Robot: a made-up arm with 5 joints.
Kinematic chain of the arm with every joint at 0, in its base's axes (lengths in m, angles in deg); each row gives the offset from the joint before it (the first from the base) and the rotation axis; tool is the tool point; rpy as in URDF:
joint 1: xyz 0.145 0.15 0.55 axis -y
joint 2: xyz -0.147 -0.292 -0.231 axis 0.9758 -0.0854 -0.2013
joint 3: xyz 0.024 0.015 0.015 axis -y
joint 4: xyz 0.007 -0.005 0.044 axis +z
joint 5: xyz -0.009 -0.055 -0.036 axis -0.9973 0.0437 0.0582
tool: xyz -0.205 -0.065 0.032 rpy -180 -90 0
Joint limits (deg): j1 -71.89..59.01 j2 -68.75..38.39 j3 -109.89..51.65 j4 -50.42..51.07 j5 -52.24..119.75
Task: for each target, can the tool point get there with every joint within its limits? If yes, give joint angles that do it. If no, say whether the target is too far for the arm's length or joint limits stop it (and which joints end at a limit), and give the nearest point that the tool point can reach.
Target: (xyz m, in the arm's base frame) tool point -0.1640 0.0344 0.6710
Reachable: yes | joints -53.91 -60.05 -23.74 -28.53 79.06
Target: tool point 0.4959 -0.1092 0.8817
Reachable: no: joint limits stop it (at a limit: joint 1, joint 4) | nearest point 0.1228 -0.1306 0.7048 | short by 0.413 m
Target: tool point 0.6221 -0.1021 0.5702
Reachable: no: joint limits stop it (at a limit: joint 1, joint 2, joint 3) | nearest point 0.4122 0.0584 0.3711 | short by 0.331 m
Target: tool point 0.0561 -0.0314 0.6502
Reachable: yes | joints -57.07 -27.92 -61.38 -6.57 84.35
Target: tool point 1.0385 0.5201 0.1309
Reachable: no: too far | nearest point 0.4352 0.0349 0.3098 | short by 0.795 m
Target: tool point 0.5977 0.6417 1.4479
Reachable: no: too far | nearest point 0.0247 0.0102 0.7527 | short by 1.100 m
